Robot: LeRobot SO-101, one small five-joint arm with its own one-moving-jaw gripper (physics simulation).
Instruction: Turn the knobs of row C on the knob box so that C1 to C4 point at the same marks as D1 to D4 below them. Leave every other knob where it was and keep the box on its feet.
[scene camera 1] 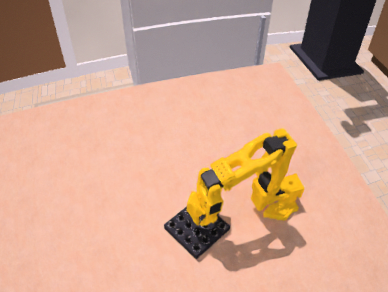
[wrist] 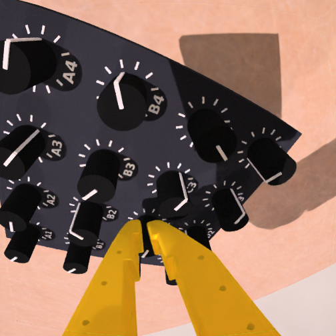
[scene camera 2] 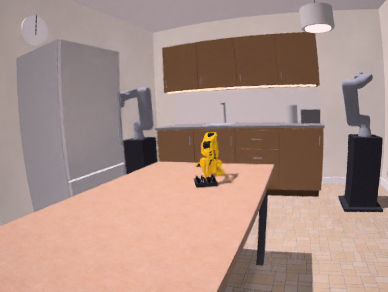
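Where they show: end effector, tool point: (scene camera 1: 198, 223) (scene camera 2: 206, 176); arm's base, origin of the base link: (scene camera 1: 268, 203) (scene camera 2: 214, 174).
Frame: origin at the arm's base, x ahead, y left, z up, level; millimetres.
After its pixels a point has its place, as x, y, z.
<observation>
The black knob box (scene camera 1: 198, 254) @(208, 86, 19) (scene camera 2: 206, 185) @(240, 39, 10) (wrist: 75, 107) stands flat on the table. My gripper (scene camera 1: 206, 224) (scene camera 2: 206, 176) (wrist: 145, 225) is shut and empty, low over row C; knob C2 (wrist: 146, 245) shows between and past the tips. Knob C3 (wrist: 172, 192) and knob D3 (wrist: 229, 207) both carry their white line down the right side. On knob C4 (wrist: 212, 135) the white line lies at the cap's lower right; on knob D4 (wrist: 272, 162) it runs along the lower left side. Knob D2 (wrist: 197, 234) is partly covered, C1 and D1 are mostly hidden by the jaws.
In the wrist view, knobs A4 (wrist: 30, 62), B4 (wrist: 122, 102), A3 (wrist: 22, 147), B3 (wrist: 100, 175) and B2 (wrist: 86, 220) stand beside row C. The yellow arm's base (scene camera 1: 277, 197) @(-4, 18, 54) is right of the box on the table (scene camera 1: 100, 175) @(390, -201, 0) (scene camera 2: 150, 215) @(625, -46, 0).
</observation>
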